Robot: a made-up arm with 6 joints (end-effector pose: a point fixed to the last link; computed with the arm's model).
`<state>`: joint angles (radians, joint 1 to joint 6).
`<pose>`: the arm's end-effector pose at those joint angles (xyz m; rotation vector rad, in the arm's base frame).
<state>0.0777 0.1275 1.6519 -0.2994 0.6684 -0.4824</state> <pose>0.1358 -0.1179 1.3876 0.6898 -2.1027 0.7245</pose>
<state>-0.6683 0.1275 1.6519 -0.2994 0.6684 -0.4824</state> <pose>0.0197 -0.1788 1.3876 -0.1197 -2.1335 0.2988</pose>
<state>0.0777 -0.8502 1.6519 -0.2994 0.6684 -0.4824</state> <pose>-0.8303 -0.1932 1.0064 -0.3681 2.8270 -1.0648</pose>
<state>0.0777 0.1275 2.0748 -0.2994 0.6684 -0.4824</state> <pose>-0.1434 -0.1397 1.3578 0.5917 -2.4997 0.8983</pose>
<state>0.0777 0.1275 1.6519 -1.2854 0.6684 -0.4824</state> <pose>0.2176 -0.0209 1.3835 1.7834 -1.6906 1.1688</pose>
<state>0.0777 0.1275 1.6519 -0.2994 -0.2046 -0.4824</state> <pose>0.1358 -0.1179 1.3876 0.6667 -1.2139 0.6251</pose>
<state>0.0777 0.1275 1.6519 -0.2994 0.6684 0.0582</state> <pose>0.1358 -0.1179 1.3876 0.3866 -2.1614 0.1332</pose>
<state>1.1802 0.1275 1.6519 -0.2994 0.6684 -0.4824</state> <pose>0.1665 0.0680 1.3876 1.8752 -1.5877 1.2682</pose>
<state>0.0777 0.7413 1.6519 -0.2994 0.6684 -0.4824</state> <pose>0.7454 -0.0705 1.1138 0.7689 -1.5207 0.4802</pose>
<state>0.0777 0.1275 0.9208 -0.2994 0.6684 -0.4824</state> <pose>0.5619 -0.0848 1.1700 0.7768 -1.4091 0.4345</pose>
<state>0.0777 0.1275 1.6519 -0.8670 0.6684 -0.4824</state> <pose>0.1950 -0.0719 1.3847 1.3255 -1.9233 0.9941</pose>
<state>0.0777 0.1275 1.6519 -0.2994 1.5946 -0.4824</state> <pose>0.1358 -0.1179 1.3876 -0.5679 2.9373 -0.7073</pose>
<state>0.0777 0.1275 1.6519 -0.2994 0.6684 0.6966</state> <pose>0.1358 -0.1179 1.3876 0.0155 -2.0697 -0.5454</pose>
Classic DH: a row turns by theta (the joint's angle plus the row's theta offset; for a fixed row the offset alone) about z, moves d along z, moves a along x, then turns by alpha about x. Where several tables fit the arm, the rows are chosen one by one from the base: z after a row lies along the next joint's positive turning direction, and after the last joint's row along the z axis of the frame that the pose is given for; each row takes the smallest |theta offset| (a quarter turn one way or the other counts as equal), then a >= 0, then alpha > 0; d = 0 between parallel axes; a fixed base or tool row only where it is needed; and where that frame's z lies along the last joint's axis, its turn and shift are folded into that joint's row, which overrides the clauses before.
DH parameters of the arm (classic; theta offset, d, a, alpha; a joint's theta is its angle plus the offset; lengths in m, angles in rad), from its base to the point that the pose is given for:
joint 1: 0 0.2861 0 -1.5708
joint 2: -1.5708 0 0.4379 3.1416
joint 3: 0 0 0 -1.5708
joint 4: 0 -0.6697 0 1.5708
joint 5: 0 0.1341 0 -1.5708
joint 6: 1.5708 0 0 1.5708
tool (fixed): -1.5708 0 0 0

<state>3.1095 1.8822 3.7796 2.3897 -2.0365 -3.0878</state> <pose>-0.1183 -0.0942 0.7568 2.6396 1.1071 -1.0695</pose>
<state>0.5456 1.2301 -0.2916 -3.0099 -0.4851 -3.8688</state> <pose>0.2969 0.3357 -0.2373 0.2874 1.1434 0.2174</pose>
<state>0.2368 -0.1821 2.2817 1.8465 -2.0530 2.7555</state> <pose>-0.6714 -0.1245 1.0362 -1.2524 1.1894 -0.3778</pose>
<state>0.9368 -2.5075 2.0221 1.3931 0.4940 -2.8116</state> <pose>-0.1298 -0.2166 -0.7492 0.5187 2.0154 -0.3478</pose>
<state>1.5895 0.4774 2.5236 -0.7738 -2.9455 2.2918</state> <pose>0.0963 -0.0202 1.3134 1.5821 1.7687 -0.9971</pose>
